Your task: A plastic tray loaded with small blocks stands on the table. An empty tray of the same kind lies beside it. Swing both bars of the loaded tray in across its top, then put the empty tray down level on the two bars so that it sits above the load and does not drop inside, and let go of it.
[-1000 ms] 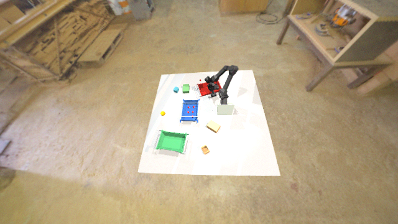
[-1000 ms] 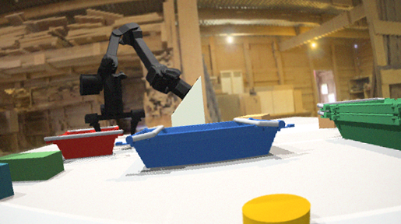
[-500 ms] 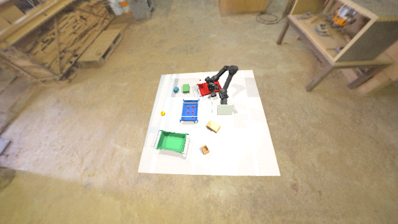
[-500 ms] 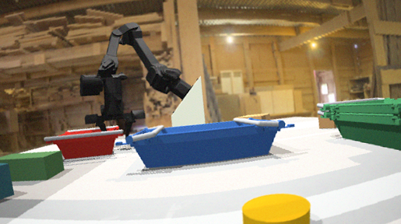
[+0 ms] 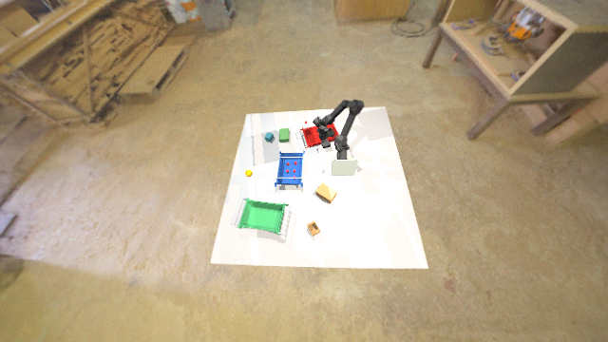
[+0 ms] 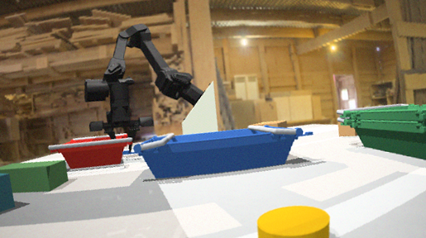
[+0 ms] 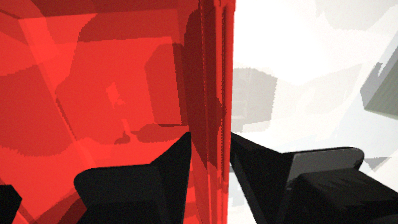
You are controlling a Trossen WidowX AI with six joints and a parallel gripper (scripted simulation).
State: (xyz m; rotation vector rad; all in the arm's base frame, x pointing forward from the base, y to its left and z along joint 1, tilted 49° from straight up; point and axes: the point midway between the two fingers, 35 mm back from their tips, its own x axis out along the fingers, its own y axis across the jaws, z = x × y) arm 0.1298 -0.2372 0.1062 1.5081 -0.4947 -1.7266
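Now: the red tray 80 mm to the right of my gripper tip, 30 mm above it and 20 mm ahead of it. The rest, counted from my gripper tip: tan block (440 mm to the left, 20 mm behind, 20 mm above); teal cube (460 mm ahead, 70 mm to the right, 10 mm above); green block (330 mm ahead, 90 mm to the right, 10 mm above).
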